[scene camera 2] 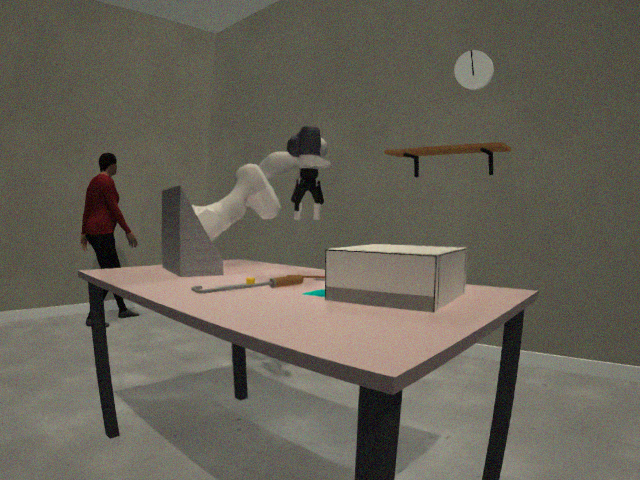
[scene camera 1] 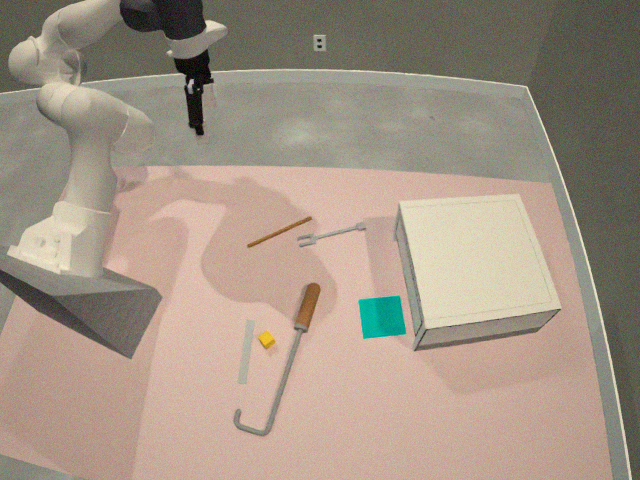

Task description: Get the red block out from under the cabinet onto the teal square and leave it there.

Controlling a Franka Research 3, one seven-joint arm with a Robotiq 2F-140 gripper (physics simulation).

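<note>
The cream cabinet [scene camera 1: 475,258] [scene camera 2: 379,271] stands at the right of the table. The red block does not show in either view; the space under the cabinet is hidden. The teal square [scene camera 1: 382,317] [scene camera 2: 315,293] lies flat beside the cabinet's left side. A hook tool with a brown handle [scene camera 1: 308,305] [scene camera 2: 287,280] and a grey rod [scene camera 1: 285,377] lies left of the square, its bent end toward the front. My gripper [scene camera 1: 199,131] [scene camera 2: 307,212] is open and empty, pointing down, high above the table and well away from the cabinet.
A yellow cube [scene camera 1: 266,339] [scene camera 2: 250,281] lies between a flat grey strip [scene camera 1: 246,351] and the hook tool. A thin brown stick [scene camera 1: 279,231] and a grey forked tool [scene camera 1: 336,233] lie behind the hook tool. A person [scene camera 2: 103,206] stands beyond the table's left end.
</note>
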